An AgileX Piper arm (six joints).
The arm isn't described. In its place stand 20 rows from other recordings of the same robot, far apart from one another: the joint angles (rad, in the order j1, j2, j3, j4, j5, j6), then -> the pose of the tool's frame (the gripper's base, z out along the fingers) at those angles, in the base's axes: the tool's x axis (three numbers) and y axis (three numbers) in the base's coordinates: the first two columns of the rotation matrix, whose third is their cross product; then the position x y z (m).
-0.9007 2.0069 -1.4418 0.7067 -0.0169 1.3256 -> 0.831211, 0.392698, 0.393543, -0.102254, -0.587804, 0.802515, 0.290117, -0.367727, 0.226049
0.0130 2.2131 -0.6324 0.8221 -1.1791 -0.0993 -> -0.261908, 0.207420, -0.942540, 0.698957, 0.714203, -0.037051, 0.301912, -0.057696, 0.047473
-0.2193 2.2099 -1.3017 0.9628 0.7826 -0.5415 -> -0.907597, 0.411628, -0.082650, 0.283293, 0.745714, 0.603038, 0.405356, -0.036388, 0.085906
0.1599 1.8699 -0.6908 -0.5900 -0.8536 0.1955 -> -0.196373, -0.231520, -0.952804, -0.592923, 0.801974, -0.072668, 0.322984, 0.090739, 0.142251
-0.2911 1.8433 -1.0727 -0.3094 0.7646 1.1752 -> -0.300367, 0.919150, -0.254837, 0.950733, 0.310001, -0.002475, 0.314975, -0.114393, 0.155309
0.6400 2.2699 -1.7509 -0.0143 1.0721 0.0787 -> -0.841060, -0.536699, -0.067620, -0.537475, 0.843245, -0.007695, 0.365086, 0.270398, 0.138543
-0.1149 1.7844 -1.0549 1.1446 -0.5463 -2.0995 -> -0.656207, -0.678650, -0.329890, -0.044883, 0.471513, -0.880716, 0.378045, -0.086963, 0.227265
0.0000 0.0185 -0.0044 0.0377 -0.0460 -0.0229 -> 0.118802, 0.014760, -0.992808, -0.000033, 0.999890, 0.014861, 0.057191, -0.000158, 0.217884
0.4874 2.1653 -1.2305 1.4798 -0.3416 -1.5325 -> -0.628139, -0.395058, -0.670351, -0.276432, 0.918622, -0.282347, 0.395389, 0.175218, 0.099437
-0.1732 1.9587 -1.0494 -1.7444 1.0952 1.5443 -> -0.756615, -0.055053, -0.651539, 0.596904, 0.348600, -0.722623, 0.348714, -0.141904, 0.180074
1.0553 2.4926 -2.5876 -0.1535 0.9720 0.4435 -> -0.612136, -0.378065, -0.694519, -0.645986, 0.745640, 0.163468, 0.283520, 0.477077, 0.266209
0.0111 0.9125 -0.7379 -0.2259 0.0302 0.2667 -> -0.116638, 0.039595, -0.992385, 0.000387, 0.999207, 0.039822, 0.199866, 0.001603, 0.359421
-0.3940 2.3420 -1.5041 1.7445 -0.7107 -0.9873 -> -0.016367, 0.608415, -0.793451, 0.980856, 0.163777, 0.105352, 0.408131, -0.232999, 0.089064
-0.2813 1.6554 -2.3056 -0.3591 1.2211 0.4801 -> -0.213550, 0.400644, -0.891000, 0.660166, 0.731469, 0.170685, 0.289537, -0.114939, 0.547715
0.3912 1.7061 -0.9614 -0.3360 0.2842 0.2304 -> -0.705456, -0.391060, -0.591104, -0.395604, 0.909258, -0.129407, 0.320004, 0.122888, 0.189321
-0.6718 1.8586 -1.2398 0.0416 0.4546 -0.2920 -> -0.786288, 0.303495, -0.538183, 0.430222, 0.894119, -0.124340, 0.309978, -0.244368, 0.198810
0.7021 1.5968 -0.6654 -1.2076 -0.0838 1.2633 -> -0.593304, -0.427649, -0.681987, -0.652174, 0.751989, 0.095822, 0.217747, 0.193515, 0.165507
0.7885 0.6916 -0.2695 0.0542 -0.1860 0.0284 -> -0.161697, -0.046984, -0.985721, -0.691391, 0.718128, 0.079186, 0.100141, 0.099471, 0.257676
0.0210 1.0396 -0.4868 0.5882 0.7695 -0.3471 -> -0.923374, 0.072392, -0.377013, -0.087755, 0.916257, 0.390862, 0.158151, 0.038461, 0.216705
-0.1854 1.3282 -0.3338 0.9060 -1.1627 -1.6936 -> -0.769565, -0.517522, -0.374086, 0.331932, 0.176261, -0.926690, 0.188634, -0.102265, 0.225703
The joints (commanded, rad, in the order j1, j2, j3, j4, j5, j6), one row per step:
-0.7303 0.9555 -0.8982 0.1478 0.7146 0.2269
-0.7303 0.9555 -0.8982 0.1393 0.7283 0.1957
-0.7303 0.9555 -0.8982 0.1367 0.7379 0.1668
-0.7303 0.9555 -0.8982 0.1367 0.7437 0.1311
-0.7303 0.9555 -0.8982 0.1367 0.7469 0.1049
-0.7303 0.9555 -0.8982 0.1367 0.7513 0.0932
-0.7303 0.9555 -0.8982 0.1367 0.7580 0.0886
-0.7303 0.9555 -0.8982 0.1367 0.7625 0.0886
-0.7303 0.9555 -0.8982 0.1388 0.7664 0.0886
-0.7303 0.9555 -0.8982 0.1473 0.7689 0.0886
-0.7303 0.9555 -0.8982 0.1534 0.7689 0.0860
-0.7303 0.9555 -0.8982 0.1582 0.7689 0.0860
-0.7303 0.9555 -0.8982 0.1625 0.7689 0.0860
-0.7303 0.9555 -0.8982 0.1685 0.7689 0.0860
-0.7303 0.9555 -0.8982 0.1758 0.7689 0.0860
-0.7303 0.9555 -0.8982 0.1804 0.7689 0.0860
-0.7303 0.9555 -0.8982 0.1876 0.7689 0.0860
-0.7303 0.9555 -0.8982 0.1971 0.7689 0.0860
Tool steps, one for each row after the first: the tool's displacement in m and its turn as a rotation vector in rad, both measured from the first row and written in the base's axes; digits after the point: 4 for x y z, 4 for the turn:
-0.0008 0.0003 -0.0010 -0.0172 0.0296 0.0214
-0.0013 0.0006 -0.0017 -0.0311 0.0512 0.0411
-0.0015 0.0008 -0.0021 -0.0498 0.0711 0.0648
-0.0016 0.0010 -0.0023 -0.0642 0.0849 0.0821
-0.0018 0.0012 -0.0026 -0.0686 0.0931 0.0904
-0.0021 0.0015 -0.0031 -0.0669 0.0998 0.0947
-0.0023 0.0017 -0.0034 -0.0638 0.1030 0.0955
-0.0023 0.0020 -0.0036 -0.0597 0.1043 0.0964
-0.0021 0.0025 -0.0037 -0.0519 0.1000 0.0973
-0.0018 0.0028 -0.0036 -0.0493 0.0969 0.0993
-0.0016 0.0030 -0.0036 -0.0458 0.0935 0.0995
-0.0014 0.0032 -0.0036 -0.0428 0.0905 0.0997
-0.0012 0.0035 -0.0035 -0.0385 0.0862 0.1000
-0.0009 0.0039 -0.0034 -0.0334 0.0811 0.1004
-0.0007 0.0041 -0.0034 -0.0301 0.0779 0.1006
-0.0004 0.0044 -0.0033 -0.0250 0.0728 0.1009
0.0000 0.0049 -0.0032 -0.0183 0.0661 0.1014

